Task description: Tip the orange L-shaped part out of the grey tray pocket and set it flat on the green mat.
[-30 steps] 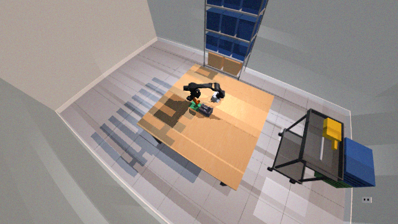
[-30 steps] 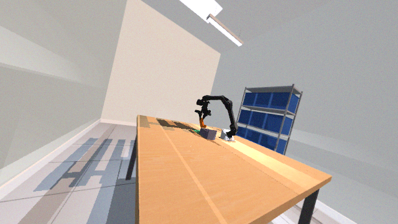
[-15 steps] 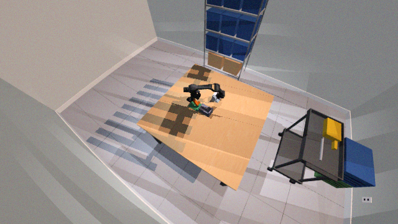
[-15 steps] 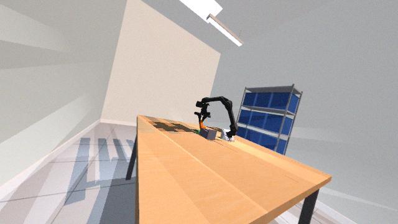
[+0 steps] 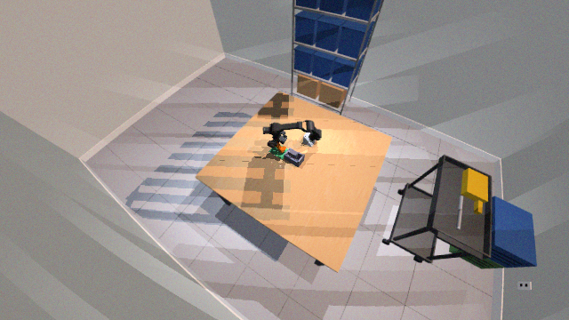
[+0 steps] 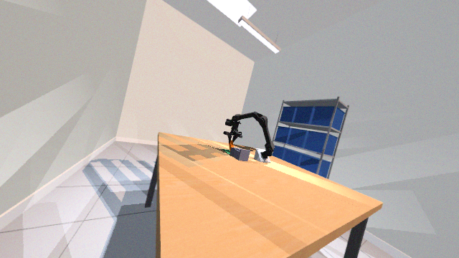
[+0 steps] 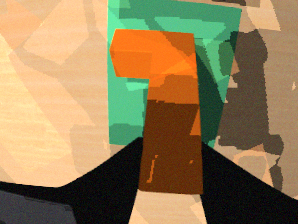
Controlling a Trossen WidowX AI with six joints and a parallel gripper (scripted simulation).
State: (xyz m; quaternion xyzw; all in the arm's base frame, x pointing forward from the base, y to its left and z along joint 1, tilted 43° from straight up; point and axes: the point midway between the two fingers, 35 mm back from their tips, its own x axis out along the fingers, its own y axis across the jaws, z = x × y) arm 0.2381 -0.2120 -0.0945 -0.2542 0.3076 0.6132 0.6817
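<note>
Now: gripper tip 1 cm past the orange L-shaped part, 3 cm to the right of it and 3 cm above it. Round my gripper tip: green mat: 2 cm to the left, 9 cm below.
</note>
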